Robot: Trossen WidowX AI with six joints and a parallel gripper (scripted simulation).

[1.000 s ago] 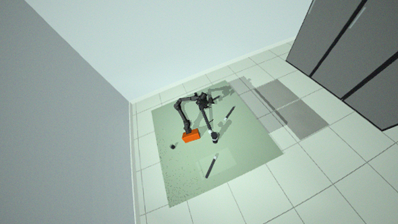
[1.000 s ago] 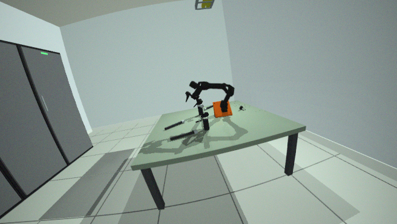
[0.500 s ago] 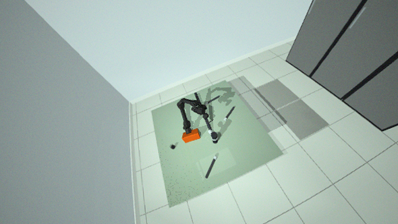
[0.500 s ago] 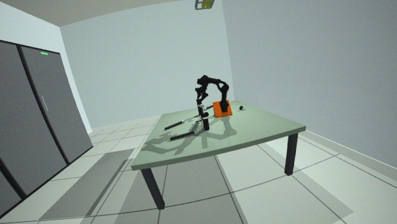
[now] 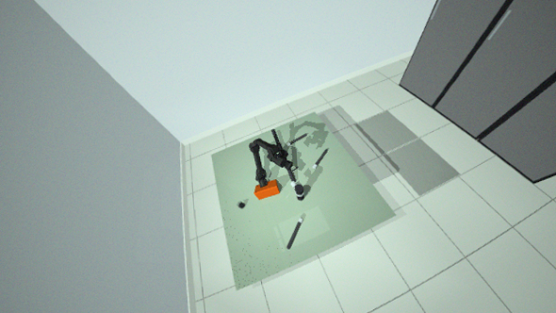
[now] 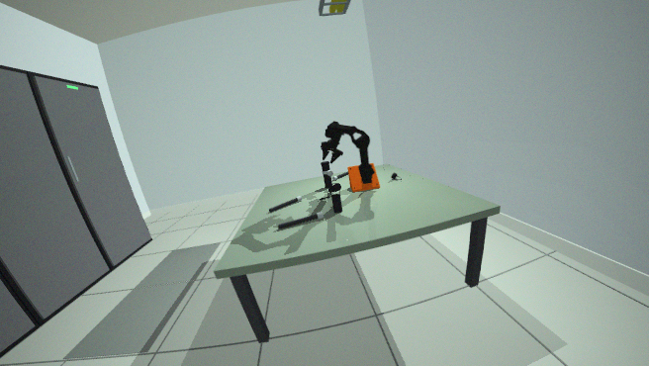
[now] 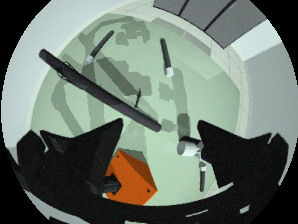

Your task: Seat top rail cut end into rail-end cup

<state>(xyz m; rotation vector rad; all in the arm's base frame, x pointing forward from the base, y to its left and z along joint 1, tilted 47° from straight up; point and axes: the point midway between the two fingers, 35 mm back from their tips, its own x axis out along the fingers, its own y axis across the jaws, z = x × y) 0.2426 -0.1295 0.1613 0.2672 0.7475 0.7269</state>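
My gripper tip is 180 mm to the left of the white part and 110 mm above it. From my gripper tip the other things lie so: small dark part (520 mm behind, 230 mm below, 110 mm to the right).
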